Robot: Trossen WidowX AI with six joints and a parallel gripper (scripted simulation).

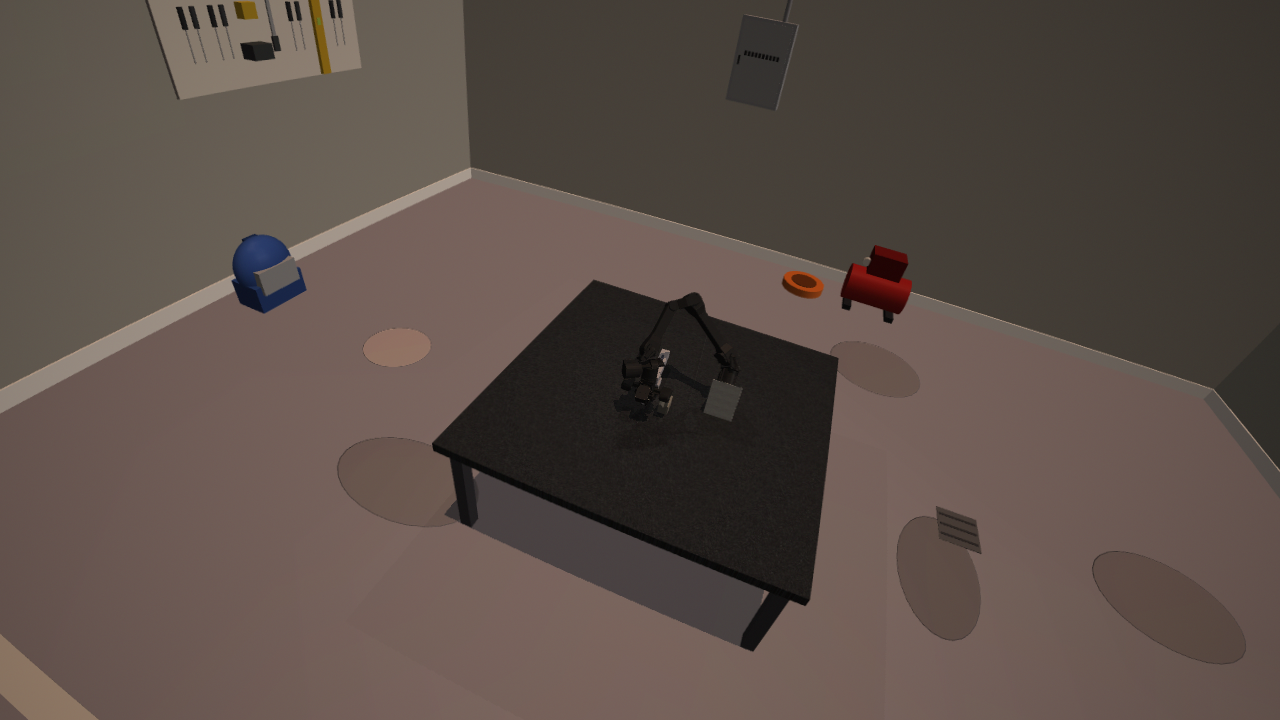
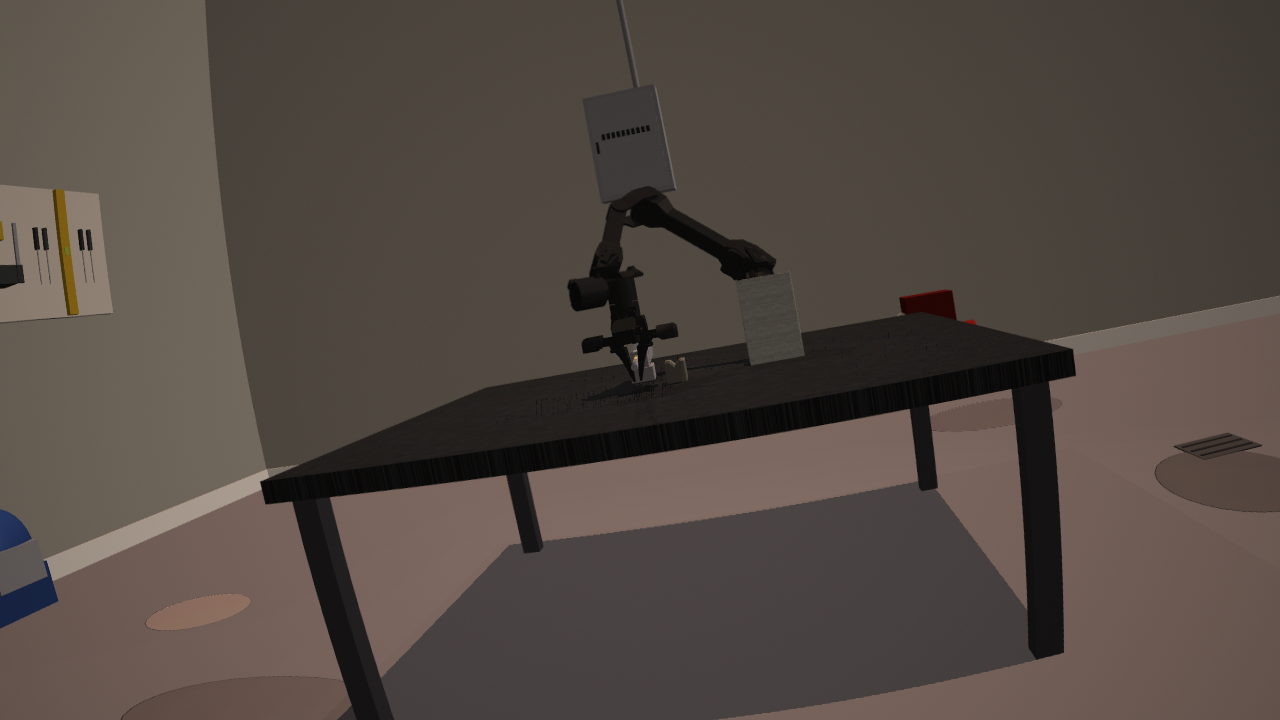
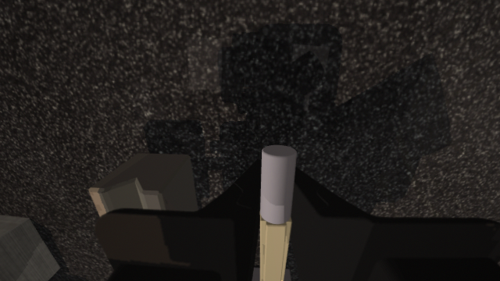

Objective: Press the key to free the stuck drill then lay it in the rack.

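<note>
The v-shaped rack is 80 mm behind my gripper tip and 30 mm to the right of it. From my gripper tip the other things lie so: thin dark drill (10 mm behind, 240 mm to the right, 40 mm above); then grey block (10 mm behind, 200 mm to the right, 30 mm above).
</note>
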